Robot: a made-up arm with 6 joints. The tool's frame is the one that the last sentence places. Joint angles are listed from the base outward.
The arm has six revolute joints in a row. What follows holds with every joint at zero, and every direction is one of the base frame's.
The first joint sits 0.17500 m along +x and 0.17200 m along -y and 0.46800 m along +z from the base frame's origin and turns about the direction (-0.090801, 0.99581, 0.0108), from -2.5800 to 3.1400 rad.
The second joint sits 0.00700 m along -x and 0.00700 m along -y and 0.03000 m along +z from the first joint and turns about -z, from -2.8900 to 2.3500 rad.
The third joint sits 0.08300 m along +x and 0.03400 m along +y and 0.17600 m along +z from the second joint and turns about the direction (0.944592, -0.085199, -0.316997), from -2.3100 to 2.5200 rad.
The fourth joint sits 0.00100 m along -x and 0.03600 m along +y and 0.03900 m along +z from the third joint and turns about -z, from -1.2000 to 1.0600 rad.
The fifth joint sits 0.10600 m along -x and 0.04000 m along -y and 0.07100 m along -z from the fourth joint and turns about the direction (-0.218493, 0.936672, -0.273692), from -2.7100 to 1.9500 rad.
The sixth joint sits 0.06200 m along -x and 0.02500 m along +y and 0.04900 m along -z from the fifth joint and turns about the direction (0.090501, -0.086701, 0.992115), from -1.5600 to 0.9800 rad.
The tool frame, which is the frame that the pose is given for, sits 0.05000 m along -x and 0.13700 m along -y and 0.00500 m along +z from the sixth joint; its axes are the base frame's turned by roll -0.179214, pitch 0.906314 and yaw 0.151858 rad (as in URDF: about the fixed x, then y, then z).
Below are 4 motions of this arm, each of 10 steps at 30 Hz.
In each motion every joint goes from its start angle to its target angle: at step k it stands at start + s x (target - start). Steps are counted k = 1, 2, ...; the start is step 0. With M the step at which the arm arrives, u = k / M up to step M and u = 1 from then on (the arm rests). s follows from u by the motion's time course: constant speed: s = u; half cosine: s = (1 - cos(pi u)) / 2; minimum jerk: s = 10 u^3 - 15 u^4 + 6 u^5.
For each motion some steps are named. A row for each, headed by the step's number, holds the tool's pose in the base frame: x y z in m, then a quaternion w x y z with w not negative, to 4 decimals.
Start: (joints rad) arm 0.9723 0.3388 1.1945 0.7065 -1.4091 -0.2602
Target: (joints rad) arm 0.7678 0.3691 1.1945 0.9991 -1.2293 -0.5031
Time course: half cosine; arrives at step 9
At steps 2, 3, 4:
2: 0.3184 0.0472 0.4648 0.7096 0.0895 0.1562 -0.6812
3: 0.3261 0.0565 0.4718 0.6861 0.1080 0.1570 -0.7021
4: 0.3362 0.0674 0.4810 0.6557 0.1307 0.1576 -0.7267

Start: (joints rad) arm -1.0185 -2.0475 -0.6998 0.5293 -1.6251 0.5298
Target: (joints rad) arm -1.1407 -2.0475 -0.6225 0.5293 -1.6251 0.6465
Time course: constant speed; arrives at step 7
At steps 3, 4, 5, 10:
3: 0.0089 -0.1366 0.5983 0.2742 0.4314 0.6632 -0.5468
4: 0.0055 -0.1379 0.5940 0.2816 0.4360 0.6623 -0.5403
5: 0.0022 -0.1392 0.5896 0.2890 0.4406 0.6614 -0.5337
10: -0.0041 -0.1417 0.5806 0.3038 0.4497 0.6593 -0.5204

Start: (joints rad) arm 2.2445 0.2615 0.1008 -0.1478 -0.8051 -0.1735
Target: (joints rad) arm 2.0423 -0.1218 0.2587 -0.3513 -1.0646 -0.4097
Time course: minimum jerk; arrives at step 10
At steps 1, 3, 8, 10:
1: 0.2517 -0.2275 0.5073 0.3838 -0.0306 0.9221 0.0382
3: 0.2381 -0.2302 0.5056 0.4170 0.0089 0.9081 0.0365
8: 0.1749 -0.2174 0.4830 0.5388 0.2255 0.8114 0.0218
10: 0.1711 -0.2147 0.4809 0.5444 0.2424 0.8028 0.0206

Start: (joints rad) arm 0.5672 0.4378 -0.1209 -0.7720 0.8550 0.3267
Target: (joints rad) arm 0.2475 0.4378 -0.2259 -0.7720 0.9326 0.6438
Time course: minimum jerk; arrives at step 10
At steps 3, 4, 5, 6, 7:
3: 0.2655 -0.3420 0.7008 0.3520 -0.1863 0.8635 0.3094
4: 0.2581 -0.3434 0.7007 0.3593 -0.1889 0.8543 0.3245
5: 0.2492 -0.3449 0.7001 0.3675 -0.1922 0.8433 0.3418
6: 0.2401 -0.3462 0.6991 0.3751 -0.1958 0.8321 0.3586
7: 0.2323 -0.3470 0.6980 0.3811 -0.1990 0.8225 0.3724

